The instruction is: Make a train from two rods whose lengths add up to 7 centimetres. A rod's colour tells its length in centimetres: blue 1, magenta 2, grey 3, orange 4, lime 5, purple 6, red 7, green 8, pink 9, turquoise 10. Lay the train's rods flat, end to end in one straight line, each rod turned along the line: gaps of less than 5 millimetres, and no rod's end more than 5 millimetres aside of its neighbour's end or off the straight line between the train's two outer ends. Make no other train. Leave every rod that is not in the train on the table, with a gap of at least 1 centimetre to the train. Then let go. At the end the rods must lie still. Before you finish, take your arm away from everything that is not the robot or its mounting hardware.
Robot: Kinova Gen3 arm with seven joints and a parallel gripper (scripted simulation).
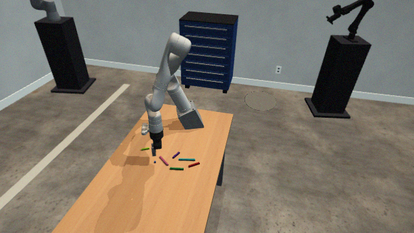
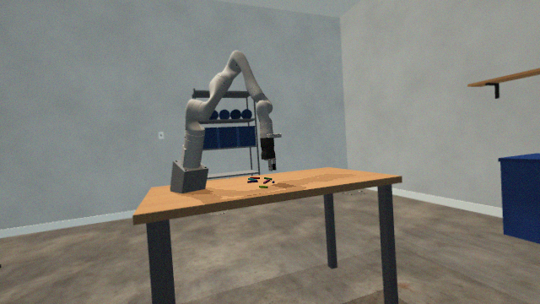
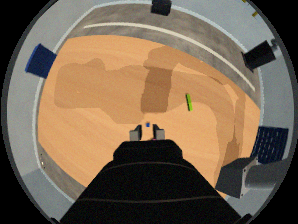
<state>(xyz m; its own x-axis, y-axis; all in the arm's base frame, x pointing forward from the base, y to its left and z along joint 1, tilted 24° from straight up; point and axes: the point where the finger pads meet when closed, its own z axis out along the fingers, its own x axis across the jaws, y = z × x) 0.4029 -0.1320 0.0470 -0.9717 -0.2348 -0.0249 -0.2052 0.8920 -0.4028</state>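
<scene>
My gripper is now 8 cm above the blue rod. From my hand the other things lie so: purple rod 7 cm behind, 12 cm to the left, 8 cm below; pink rod 1 cm behind, 5 cm to the left, 8 cm below; lime rod 11 cm behind, 9 cm to the right, 8 cm below.
</scene>
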